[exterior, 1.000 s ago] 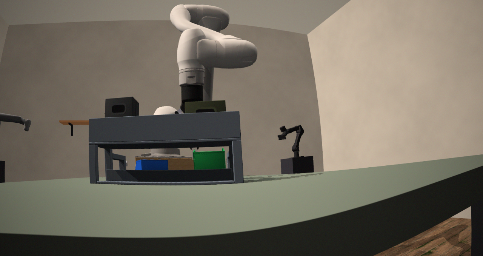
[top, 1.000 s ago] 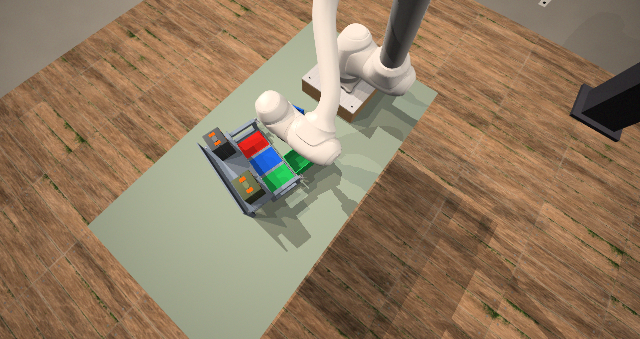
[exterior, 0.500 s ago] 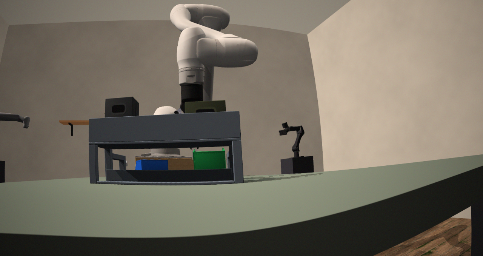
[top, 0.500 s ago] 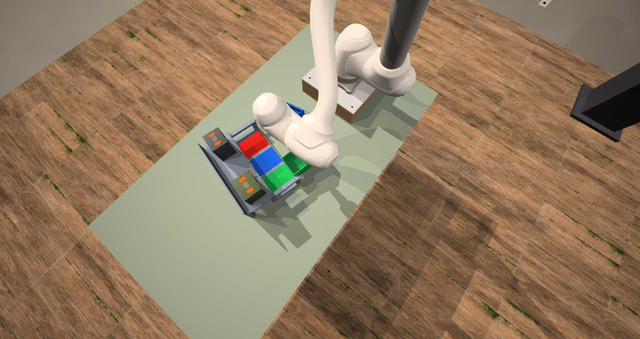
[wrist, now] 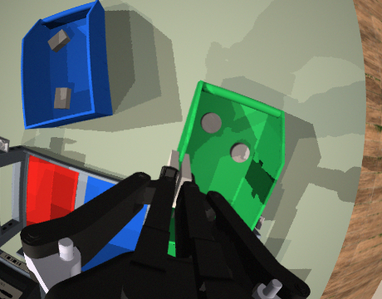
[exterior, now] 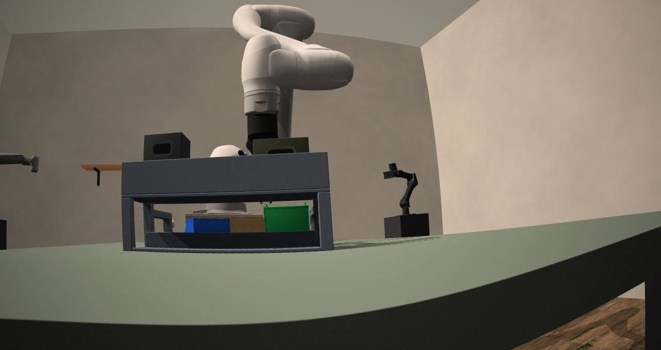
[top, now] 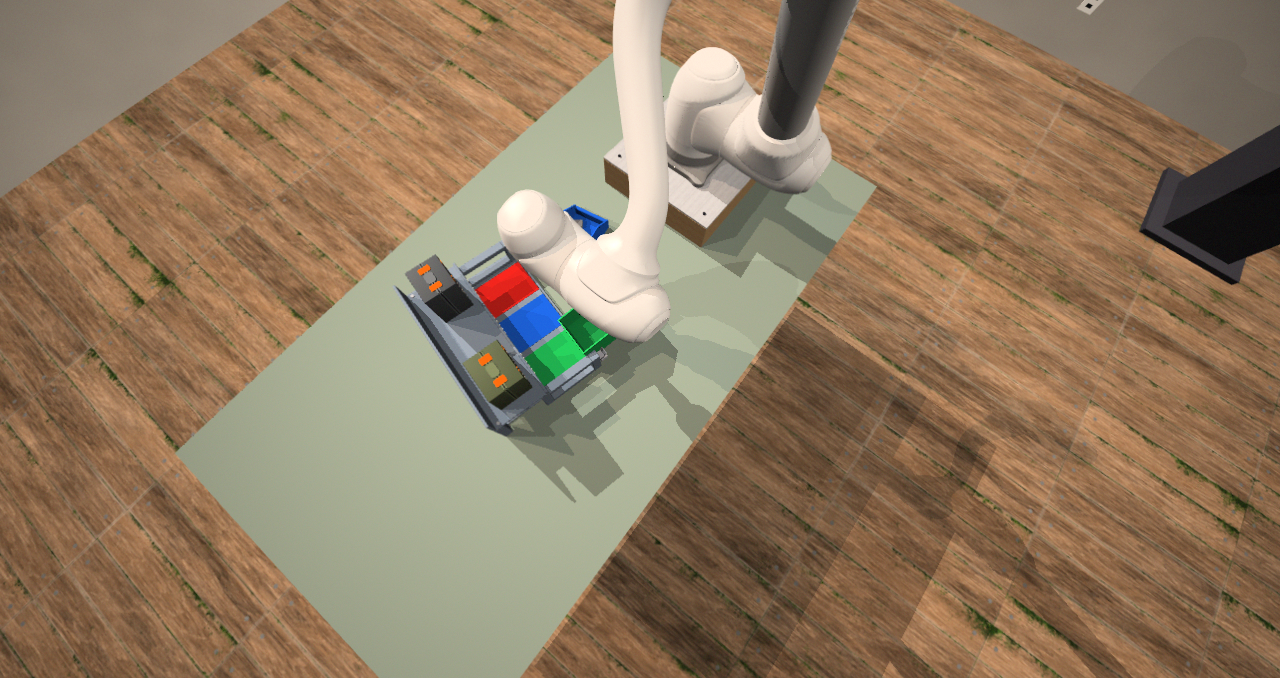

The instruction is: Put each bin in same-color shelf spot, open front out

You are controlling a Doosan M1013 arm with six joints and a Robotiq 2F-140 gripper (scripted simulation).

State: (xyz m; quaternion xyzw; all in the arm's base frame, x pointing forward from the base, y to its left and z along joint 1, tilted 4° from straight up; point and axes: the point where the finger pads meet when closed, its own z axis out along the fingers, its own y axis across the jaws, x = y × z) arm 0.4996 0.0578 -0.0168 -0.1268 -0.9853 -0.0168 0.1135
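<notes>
Right now my hand is 5 cm to the right of the green bin and 4 cm above it. The rest, counted from my hand: black box (24 cm to the right, 19 cm ahead, 6 cm above); then olive box (25 cm ahead, 4 cm above, 2 cm to the right); then blue bin (15 cm to the right, 13 cm behind, 7 cm below).
</notes>
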